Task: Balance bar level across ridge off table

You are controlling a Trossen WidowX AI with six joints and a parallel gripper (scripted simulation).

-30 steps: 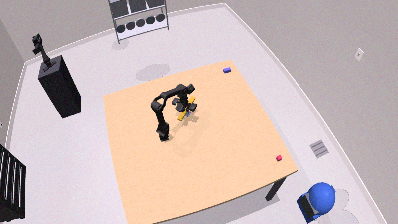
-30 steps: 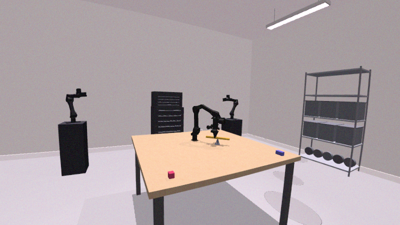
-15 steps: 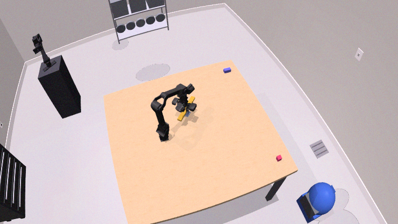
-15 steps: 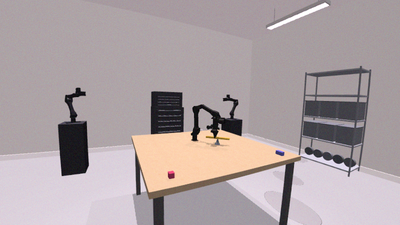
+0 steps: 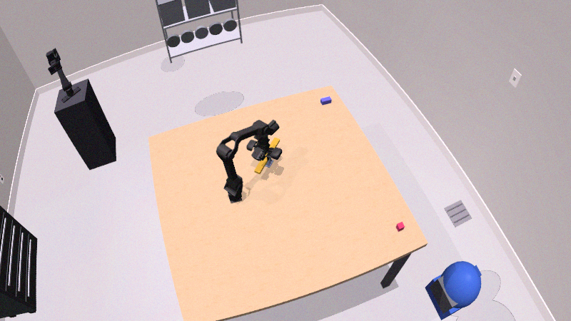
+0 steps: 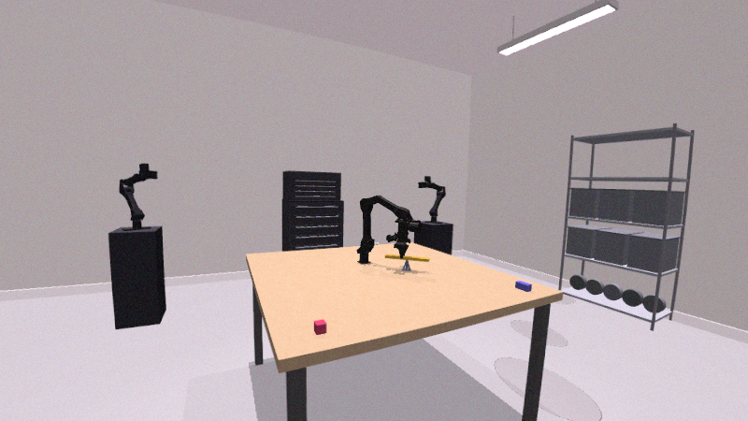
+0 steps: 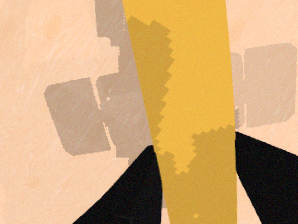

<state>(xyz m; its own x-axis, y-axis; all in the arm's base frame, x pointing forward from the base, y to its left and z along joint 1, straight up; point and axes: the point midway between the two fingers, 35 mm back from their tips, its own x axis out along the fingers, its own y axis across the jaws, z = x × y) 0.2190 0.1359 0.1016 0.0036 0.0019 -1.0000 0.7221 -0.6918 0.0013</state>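
My gripper tip is now 20 mm to the right of the bar and 20 mm short of it. Also, from my gripper tip: blue block: 520 mm ahead, 360 mm to the left, 50 mm below; then red block: 640 mm to the right, 520 mm ahead, 50 mm below.
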